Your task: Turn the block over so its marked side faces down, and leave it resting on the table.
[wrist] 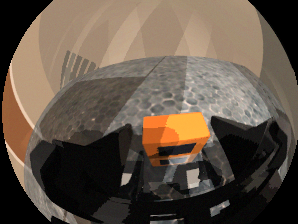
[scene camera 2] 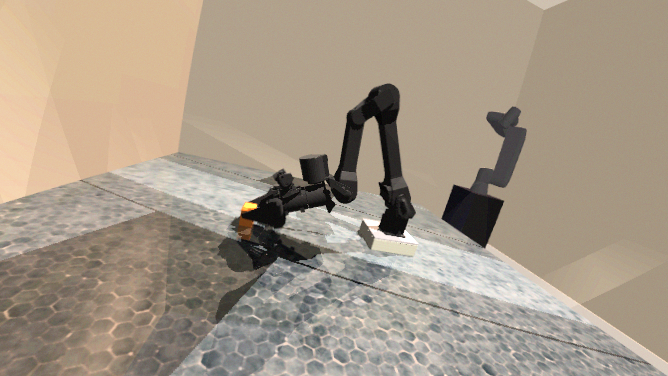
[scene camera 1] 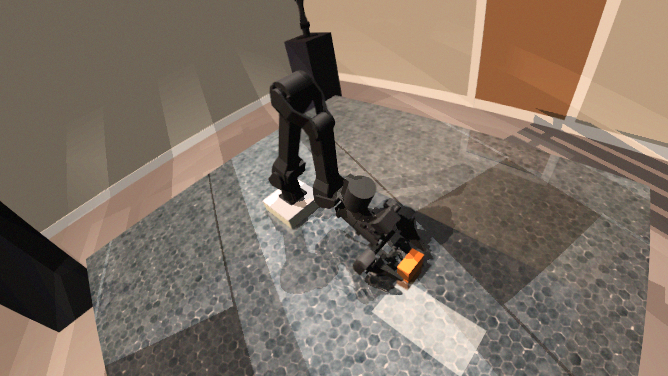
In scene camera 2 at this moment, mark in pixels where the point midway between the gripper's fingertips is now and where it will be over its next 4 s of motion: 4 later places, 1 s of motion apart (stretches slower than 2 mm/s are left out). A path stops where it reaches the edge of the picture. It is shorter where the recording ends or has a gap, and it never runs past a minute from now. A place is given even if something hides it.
My gripper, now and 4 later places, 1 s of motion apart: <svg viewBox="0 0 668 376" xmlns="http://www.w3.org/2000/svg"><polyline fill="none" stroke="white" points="245,209 257,195 251,184 248,208 250,208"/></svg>
